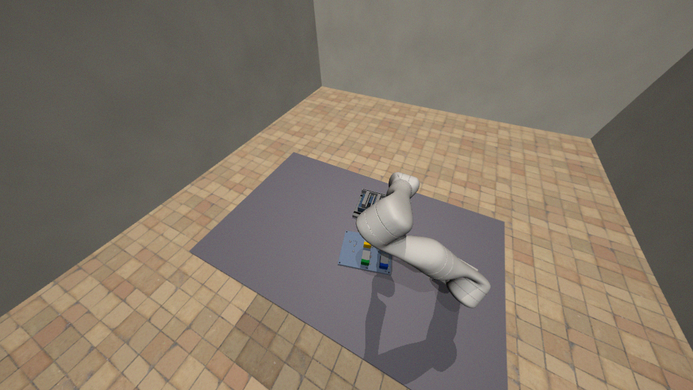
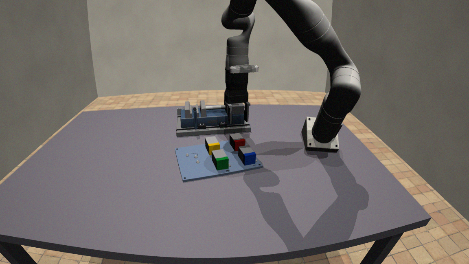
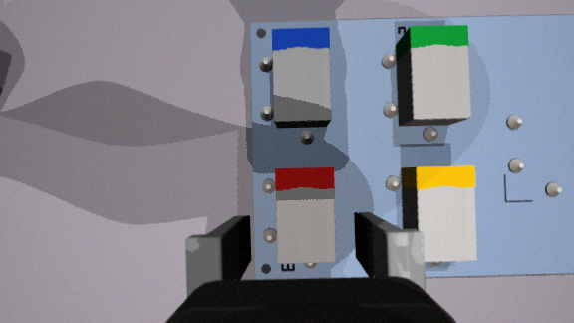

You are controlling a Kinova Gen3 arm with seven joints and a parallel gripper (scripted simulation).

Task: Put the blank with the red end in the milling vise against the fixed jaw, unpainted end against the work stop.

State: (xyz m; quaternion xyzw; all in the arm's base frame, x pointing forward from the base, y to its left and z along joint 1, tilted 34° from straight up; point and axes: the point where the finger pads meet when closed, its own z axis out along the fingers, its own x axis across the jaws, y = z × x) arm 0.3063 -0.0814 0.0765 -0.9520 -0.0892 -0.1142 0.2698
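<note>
The red-ended blank lies 9 cm below my hand. Round my hand: blue-ended blank: 2 cm behind, 9 cm to the left, 9 cm below; then green-ended blank: 7 cm ahead, 11 cm to the left, 9 cm below; then yellow-ended blank: 9 cm ahead, 2 cm to the left, 9 cm below.
</note>
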